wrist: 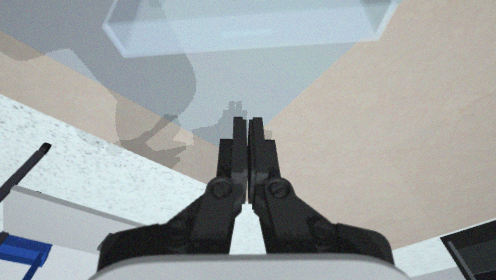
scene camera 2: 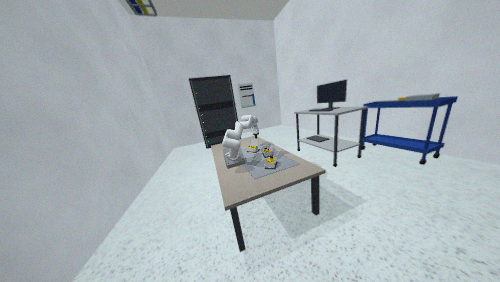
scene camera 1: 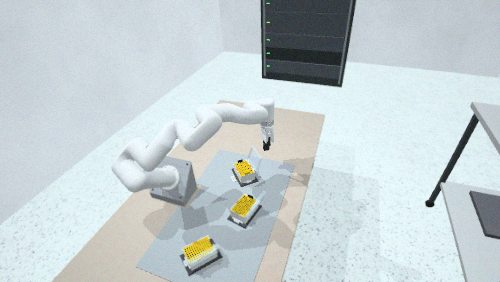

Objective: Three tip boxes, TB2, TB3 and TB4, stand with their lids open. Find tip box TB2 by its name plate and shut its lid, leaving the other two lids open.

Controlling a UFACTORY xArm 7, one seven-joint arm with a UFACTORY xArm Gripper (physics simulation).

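Places are measured from the arm's base along level axes (x ahead, y left, z up), in metres.
Where they show: gripper, fingertip midpoint: [wrist: 246,135] [scene camera 2: 256,138] [scene camera 1: 266,149]; arm's base, origin of the base link: [scene camera 2: 233,154] [scene camera 1: 169,177].
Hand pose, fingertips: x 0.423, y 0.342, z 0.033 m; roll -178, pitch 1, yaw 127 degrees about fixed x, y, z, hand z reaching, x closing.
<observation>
Things, the pixels of their top centre, and the offset from my fingertips. Level surfaces: height alone.
- Tip box TB2, middle of its top: [scene camera 1: 241,167] [scene camera 2: 252,146] dx -0.112, dy -0.100, dz -0.080 m
- middle box TB4, middle of its top: [scene camera 1: 244,203] [scene camera 2: 266,149] dx +0.000, dy -0.340, dz -0.071 m
- nearest box TB3, middle of its top: [scene camera 1: 198,247] [scene camera 2: 270,159] dx -0.092, dy -0.624, dz -0.071 m
- grey mat, its level: dz -0.146 m
- wooden table, its level: dz -0.149 m
Tip box TB2 [scene camera 1: 244,171] [scene camera 2: 253,149], with a yellow tip rack, is the farthest of the three boxes. Its clear lid [scene camera 1: 254,157] [wrist: 250,30] stands up open on the right side in scene camera 1 and shows at the top of the wrist view. The middle box TB4 [scene camera 1: 244,207] [scene camera 2: 267,151] and the nearest box TB3 [scene camera 1: 200,252] [scene camera 2: 271,163] also have raised lids. The name plates are not readable now. My gripper [scene camera 1: 266,146] [scene camera 2: 256,136] [wrist: 246,135] is shut and empty, above and just beyond TB2's lid, apart from it.
The boxes stand on a grey mat [scene camera 1: 240,262] on the wooden table [scene camera 1: 300,125] [scene camera 2: 250,189]. The white arm [scene camera 1: 200,131] reaches over from the left. A black rack cabinet [scene camera 1: 263,50] stands behind. A grey desk [scene camera 2: 332,111] and a blue cart [scene camera 2: 410,102] stand to the right.
</observation>
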